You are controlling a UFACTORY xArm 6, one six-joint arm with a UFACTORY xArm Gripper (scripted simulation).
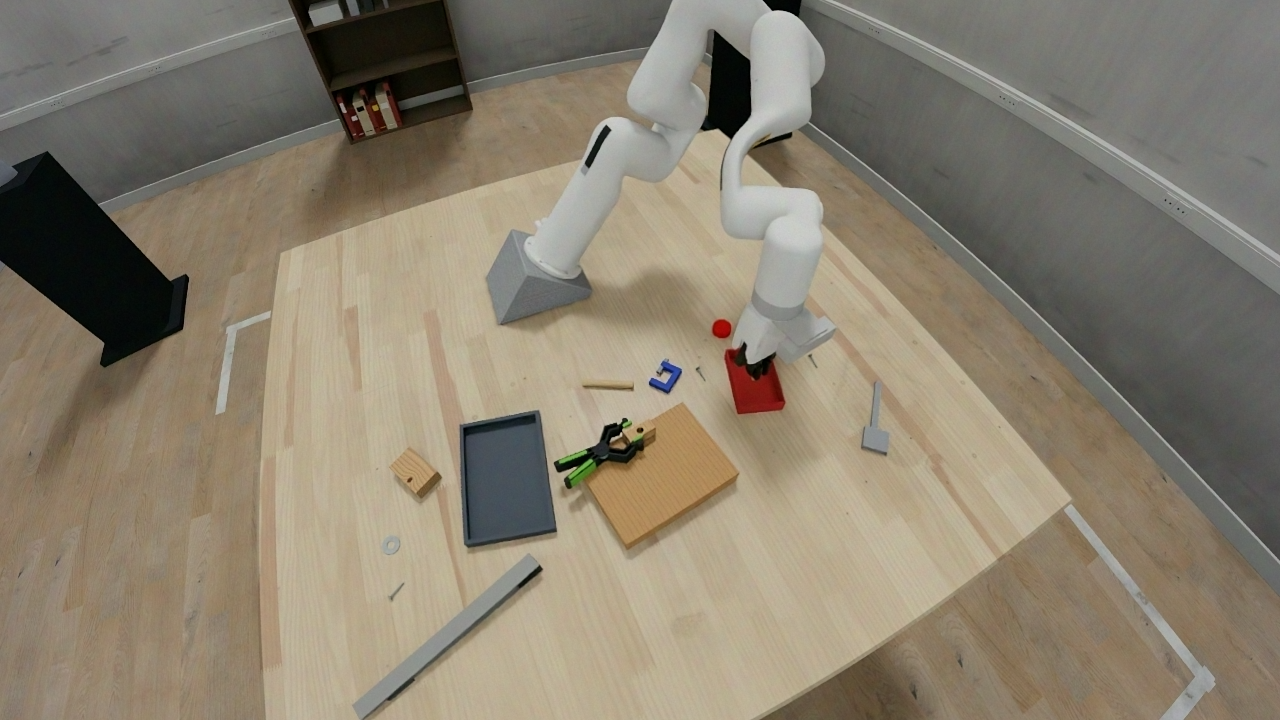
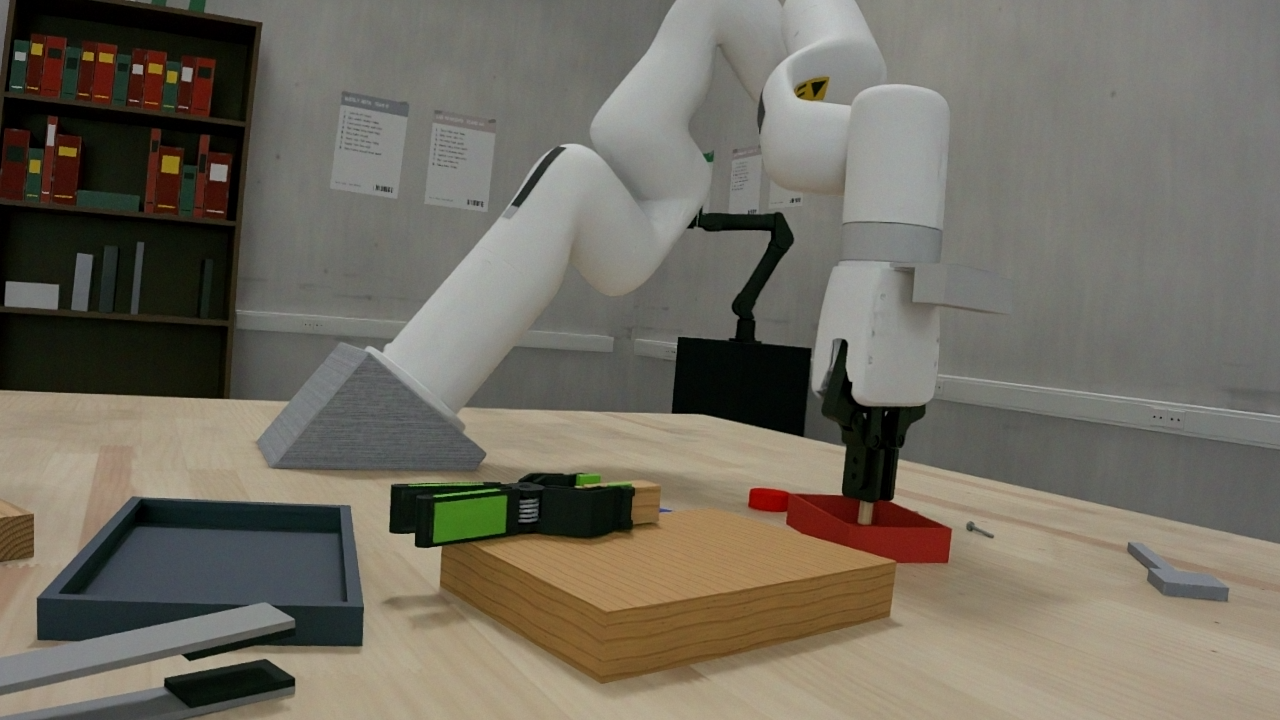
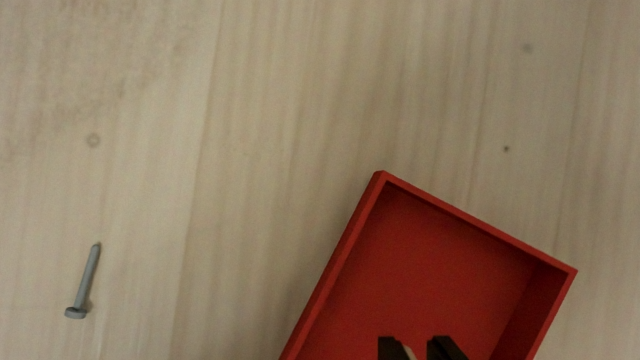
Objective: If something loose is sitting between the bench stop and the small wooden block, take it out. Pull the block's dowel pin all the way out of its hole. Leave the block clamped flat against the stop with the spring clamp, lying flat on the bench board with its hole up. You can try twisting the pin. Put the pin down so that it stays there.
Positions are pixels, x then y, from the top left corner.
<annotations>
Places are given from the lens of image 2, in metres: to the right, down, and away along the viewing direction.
bench board [image 2: 697,585]: 0.03, 0.10, 0.43
red tray [image 2: 895,538]: 0.18, 0.12, 0.63
The marked spots on the bench board and the red tray are 0.25 m apart.
</annotations>
